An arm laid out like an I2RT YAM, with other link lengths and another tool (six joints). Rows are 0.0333 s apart.
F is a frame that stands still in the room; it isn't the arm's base.
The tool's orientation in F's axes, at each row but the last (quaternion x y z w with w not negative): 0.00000 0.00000 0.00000 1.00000; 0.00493 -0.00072 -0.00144 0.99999; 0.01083 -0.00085 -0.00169 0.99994; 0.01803 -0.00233 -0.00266 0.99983; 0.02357 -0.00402 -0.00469 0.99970; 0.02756 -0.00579 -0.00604 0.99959; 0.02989 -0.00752 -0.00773 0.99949; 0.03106 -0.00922 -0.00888 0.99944; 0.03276 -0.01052 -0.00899 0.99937
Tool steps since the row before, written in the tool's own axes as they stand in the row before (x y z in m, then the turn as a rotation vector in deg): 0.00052 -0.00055 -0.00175 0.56 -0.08 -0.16; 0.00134 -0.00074 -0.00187 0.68 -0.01 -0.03; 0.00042 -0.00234 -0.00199 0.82 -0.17 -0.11; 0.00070 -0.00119 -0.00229 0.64 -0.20 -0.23; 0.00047 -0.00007 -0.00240 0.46 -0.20 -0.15; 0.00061 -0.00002 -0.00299 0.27 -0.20 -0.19; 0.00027 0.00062 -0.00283 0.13 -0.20 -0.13; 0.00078 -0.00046 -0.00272 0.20 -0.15 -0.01; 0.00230 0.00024 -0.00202 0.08 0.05 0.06
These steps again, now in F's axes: 0.00052 -0.00055 -0.00175 0.56 -0.08 -0.16; 0.00134 -0.00073 -0.00188 0.68 -0.01 -0.03; 0.00042 -0.00230 -0.00204 0.82 -0.17 -0.11; 0.00070 -0.00111 -0.00233 0.64 -0.20 -0.23; 0.00049 0.00004 -0.00240 0.46 -0.20 -0.16; 0.00065 0.00014 -0.00298 0.27 -0.19 -0.20; 0.00032 0.00078 -0.00278 0.13 -0.19 -0.14; 0.00082 -0.00030 -0.00273 0.20 -0.15 -0.02; 0.00235 0.00033 -0.00195 0.08 0.04 0.06
